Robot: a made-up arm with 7 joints. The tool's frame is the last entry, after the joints.
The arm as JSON. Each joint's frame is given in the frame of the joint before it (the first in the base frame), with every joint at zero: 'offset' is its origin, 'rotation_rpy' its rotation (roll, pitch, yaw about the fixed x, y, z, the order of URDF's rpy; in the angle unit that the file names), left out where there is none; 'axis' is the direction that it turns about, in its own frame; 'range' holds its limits. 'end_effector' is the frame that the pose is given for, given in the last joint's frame.
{
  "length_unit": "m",
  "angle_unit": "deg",
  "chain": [
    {
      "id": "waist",
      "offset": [
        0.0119,
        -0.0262,
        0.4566
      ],
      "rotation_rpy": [
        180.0,
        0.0,
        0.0
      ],
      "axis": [
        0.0,
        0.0,
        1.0
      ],
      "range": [
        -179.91,
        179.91
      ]
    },
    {
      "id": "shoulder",
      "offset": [
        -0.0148,
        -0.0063,
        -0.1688
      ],
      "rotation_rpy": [
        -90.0,
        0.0,
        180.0
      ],
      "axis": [
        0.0,
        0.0,
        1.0
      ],
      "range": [
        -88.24,
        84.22
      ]
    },
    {
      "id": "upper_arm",
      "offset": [
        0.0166,
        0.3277,
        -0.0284
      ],
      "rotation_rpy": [
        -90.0,
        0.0,
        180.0
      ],
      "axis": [
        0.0,
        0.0,
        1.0
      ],
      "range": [
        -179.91,
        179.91
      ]
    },
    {
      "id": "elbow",
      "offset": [
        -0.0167,
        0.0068,
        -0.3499
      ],
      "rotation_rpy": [
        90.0,
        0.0,
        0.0
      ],
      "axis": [
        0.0,
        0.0,
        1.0
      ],
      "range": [
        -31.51,
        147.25
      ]
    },
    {
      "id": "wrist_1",
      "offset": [
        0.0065,
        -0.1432,
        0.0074
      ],
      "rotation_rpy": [
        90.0,
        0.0,
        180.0
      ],
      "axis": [
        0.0,
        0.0,
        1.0
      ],
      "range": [
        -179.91,
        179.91
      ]
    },
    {
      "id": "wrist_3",
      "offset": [
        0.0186,
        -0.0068,
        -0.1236
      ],
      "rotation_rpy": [
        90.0,
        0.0,
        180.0
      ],
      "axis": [
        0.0,
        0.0,
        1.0
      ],
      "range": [
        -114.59,
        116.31
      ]
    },
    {
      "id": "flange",
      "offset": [
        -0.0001,
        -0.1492,
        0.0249
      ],
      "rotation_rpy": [
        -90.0,
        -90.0,
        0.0
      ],
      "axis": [
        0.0,
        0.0,
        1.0
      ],
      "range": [
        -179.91,
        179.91
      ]
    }
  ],
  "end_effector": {
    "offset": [
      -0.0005,
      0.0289,
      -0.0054
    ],
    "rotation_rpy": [
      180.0,
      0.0,
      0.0
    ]
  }
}
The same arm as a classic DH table. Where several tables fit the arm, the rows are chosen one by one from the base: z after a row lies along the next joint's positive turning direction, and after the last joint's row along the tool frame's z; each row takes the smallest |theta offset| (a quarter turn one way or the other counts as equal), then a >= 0, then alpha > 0; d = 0 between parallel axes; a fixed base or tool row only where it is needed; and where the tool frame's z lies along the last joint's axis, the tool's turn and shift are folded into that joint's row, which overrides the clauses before.
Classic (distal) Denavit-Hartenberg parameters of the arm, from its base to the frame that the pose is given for. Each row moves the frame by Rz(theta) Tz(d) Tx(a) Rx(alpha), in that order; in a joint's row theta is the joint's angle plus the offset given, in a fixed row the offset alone. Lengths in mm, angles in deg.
base (fixed): theta_offset -65.57, d 0, a 28.8, alpha 180
waist: theta_offset -65.57, d -625.4, a -14.8, alpha 90
shoulder: theta_offset 0, d -22.1, a -16.6, alpha -90
upper_arm: theta_offset 0, d -677.6, a -16.7, alpha 90
elbow: theta_offset 0, d 0.6, a 6.5, alpha -90
wrist_1: theta_offset 0, d -266.8, a -18.6, alpha 90
wrist_3: theta_offset 0, d 18.1, a -0.1, alpha -90
flange: theta_offset 0.99, d 0, a 28.9, alpha 180
tool (fixed): theta_offset 90.99, d 154.6, a 0, alpha 0
Joint limits (deg, base to tool): -179.91..179.91 -88.24..84.22 -179.91..179.91 -31.51..147.25 -179.91..179.91 -114.59..116.31 -179.91..179.91

